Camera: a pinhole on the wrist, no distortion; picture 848 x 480 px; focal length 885.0 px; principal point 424.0 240.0 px. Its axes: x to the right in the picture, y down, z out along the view. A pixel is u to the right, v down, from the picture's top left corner.
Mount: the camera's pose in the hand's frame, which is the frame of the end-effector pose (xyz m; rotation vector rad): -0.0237 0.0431 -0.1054 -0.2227 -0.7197 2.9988
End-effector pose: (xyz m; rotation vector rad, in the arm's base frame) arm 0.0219 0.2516 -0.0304 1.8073 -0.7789 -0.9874
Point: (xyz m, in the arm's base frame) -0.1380 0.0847 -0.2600
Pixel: outside the picture
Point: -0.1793 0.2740 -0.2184
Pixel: 370.4 322.5
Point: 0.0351 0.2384 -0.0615
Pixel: outside the picture
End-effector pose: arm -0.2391 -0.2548 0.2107 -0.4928 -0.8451 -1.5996
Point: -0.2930 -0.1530 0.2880
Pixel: 203.8 100.8
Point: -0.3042 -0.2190 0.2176
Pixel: 189.7 380.9
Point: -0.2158 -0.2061 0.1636
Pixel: 650.2 102.7
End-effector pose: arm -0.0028 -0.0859 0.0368 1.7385 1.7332 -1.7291
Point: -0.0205 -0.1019 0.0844
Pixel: 387.7 366.4
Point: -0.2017 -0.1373 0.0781
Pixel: 205.2 429.2
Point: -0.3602 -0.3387 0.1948
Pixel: 489.5 368.7
